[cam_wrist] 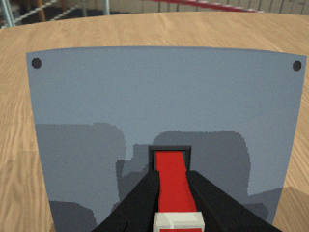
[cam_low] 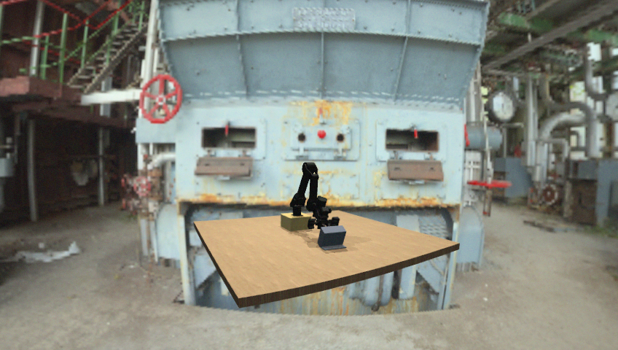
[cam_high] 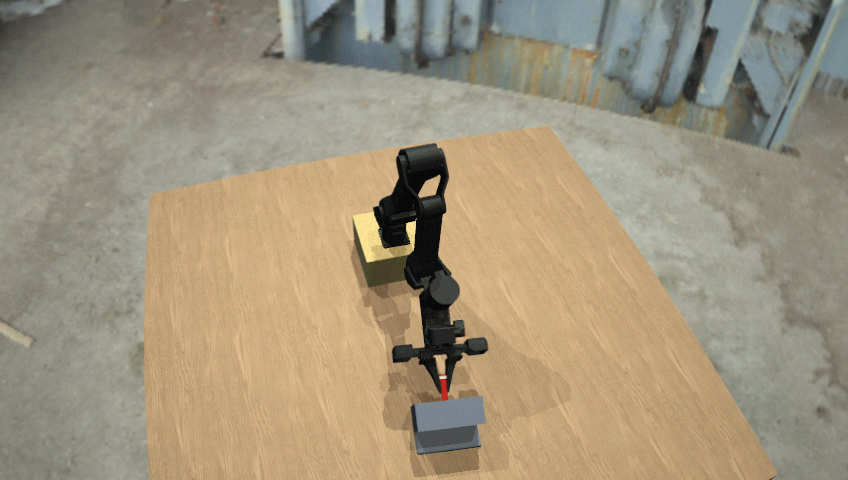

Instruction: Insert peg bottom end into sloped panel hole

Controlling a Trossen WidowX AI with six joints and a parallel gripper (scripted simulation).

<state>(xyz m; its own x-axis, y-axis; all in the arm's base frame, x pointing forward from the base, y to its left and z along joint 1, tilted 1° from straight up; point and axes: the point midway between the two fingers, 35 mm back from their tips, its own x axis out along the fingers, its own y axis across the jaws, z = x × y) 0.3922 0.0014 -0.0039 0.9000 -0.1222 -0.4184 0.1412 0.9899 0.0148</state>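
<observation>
The red square peg is 10 mm behind my gripper tip. Round my gripper tip: sloped panel 40 mm ahead, 10 mm to the right, 20 mm below.
</observation>
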